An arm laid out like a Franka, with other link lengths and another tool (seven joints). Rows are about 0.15 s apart.
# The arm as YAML. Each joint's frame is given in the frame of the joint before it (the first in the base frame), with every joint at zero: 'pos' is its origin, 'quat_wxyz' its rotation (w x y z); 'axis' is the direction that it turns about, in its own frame. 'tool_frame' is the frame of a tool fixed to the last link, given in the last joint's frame.
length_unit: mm
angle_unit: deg
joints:
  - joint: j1
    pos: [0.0, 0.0, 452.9]
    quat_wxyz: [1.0, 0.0, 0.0, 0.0]
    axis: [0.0, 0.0, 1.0]
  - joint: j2
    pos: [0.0, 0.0, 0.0]
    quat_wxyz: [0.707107, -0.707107, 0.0, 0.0]
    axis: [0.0, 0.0, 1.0]
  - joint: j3
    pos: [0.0, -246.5, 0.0]
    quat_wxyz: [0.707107, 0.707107, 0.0, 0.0]
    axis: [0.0, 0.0, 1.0]
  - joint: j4
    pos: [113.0, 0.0, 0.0]
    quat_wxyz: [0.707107, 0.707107, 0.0, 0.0]
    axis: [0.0, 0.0, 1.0]
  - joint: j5
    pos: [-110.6, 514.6, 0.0]
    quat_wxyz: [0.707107, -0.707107, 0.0, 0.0]
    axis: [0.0, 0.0, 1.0]
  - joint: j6
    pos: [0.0, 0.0, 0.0]
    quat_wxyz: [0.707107, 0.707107, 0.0, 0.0]
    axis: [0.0, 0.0, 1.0]
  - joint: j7
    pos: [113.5, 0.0, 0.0]
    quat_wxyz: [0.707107, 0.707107, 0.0, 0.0]
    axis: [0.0, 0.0, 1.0]
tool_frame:
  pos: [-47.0, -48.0, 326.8]
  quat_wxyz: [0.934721, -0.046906, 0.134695, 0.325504]
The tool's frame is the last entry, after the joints.
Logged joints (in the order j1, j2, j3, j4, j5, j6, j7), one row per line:
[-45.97, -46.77, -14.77, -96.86, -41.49, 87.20, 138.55]
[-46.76, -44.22, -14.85, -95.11, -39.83, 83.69, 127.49]
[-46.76, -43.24, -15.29, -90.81, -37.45, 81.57, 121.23]
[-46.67, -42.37, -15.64, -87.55, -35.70, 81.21, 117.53]
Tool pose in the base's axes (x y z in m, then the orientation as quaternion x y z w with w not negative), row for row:
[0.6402, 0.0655, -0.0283, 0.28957, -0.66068, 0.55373, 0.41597]
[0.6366, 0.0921, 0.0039, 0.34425, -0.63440, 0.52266, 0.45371]
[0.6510, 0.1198, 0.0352, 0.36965, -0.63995, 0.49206, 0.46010]
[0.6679, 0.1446, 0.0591, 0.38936, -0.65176, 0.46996, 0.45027]
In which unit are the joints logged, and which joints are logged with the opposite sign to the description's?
The joints are logged in degrees. Opposite sign: j1, j2.
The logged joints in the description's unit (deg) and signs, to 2 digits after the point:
[45.97, 46.77, -14.77, -96.86, -41.49, 87.20, 138.55]
[46.76, 44.22, -14.85, -95.11, -39.83, 83.69, 127.49]
[46.76, 43.24, -15.29, -90.81, -37.45, 81.57, 121.23]
[46.67, 42.37, -15.64, -87.55, -35.70, 81.21, 117.53]

